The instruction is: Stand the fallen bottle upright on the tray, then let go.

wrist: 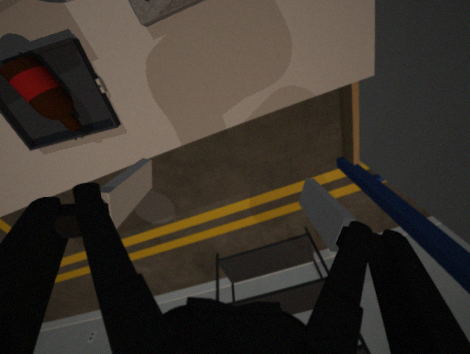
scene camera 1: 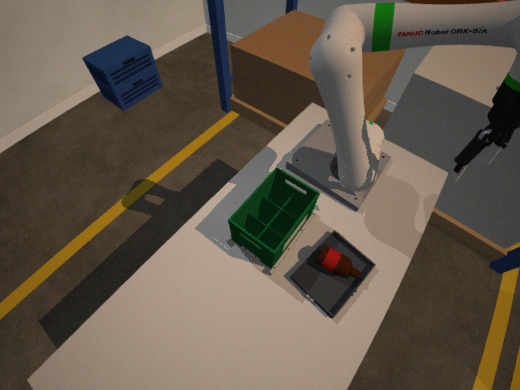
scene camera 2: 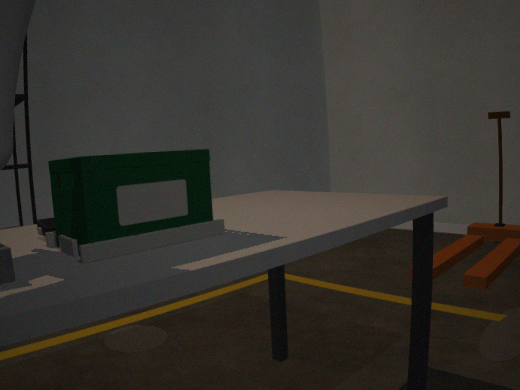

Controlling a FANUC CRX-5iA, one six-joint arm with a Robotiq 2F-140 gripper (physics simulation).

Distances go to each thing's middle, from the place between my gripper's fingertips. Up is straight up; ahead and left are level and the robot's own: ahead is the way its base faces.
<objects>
Right now my hand is 330 mm short of the brown bottle [scene camera 1: 330, 259], 200 mm to the left of it and 320 mm above it.
</objects>
